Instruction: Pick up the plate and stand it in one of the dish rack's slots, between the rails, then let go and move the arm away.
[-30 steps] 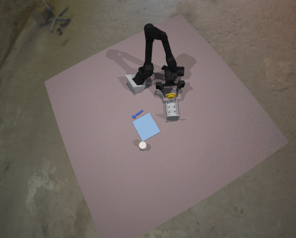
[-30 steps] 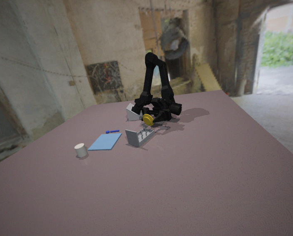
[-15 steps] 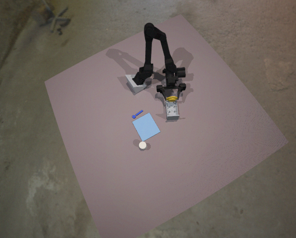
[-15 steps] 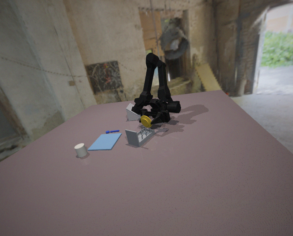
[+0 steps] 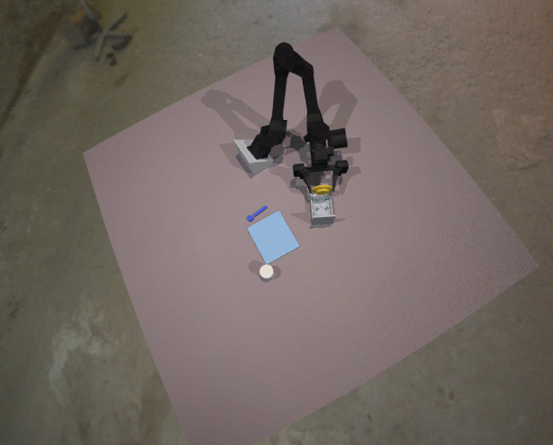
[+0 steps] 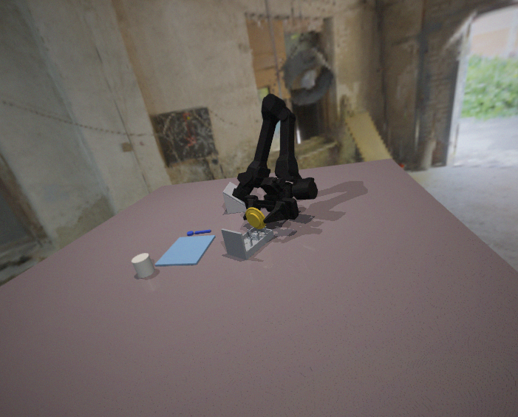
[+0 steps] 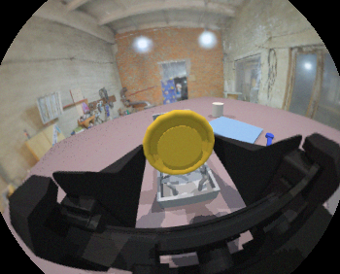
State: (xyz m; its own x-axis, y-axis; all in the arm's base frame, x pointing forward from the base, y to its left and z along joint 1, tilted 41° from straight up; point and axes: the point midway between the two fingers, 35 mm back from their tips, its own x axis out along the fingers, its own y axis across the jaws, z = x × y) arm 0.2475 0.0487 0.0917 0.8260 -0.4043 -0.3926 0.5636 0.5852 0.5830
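The grey dish rack is 2 cm ahead of my gripper tip, 2 cm to the right of it and 4 cm below it. The rest, counted from my gripper tip: blue spoon: 10 cm behind, 22 cm to the right, 6 cm below; yellow plate: 1 cm behind; light blue mat: 22 cm to the right, 7 cm below.
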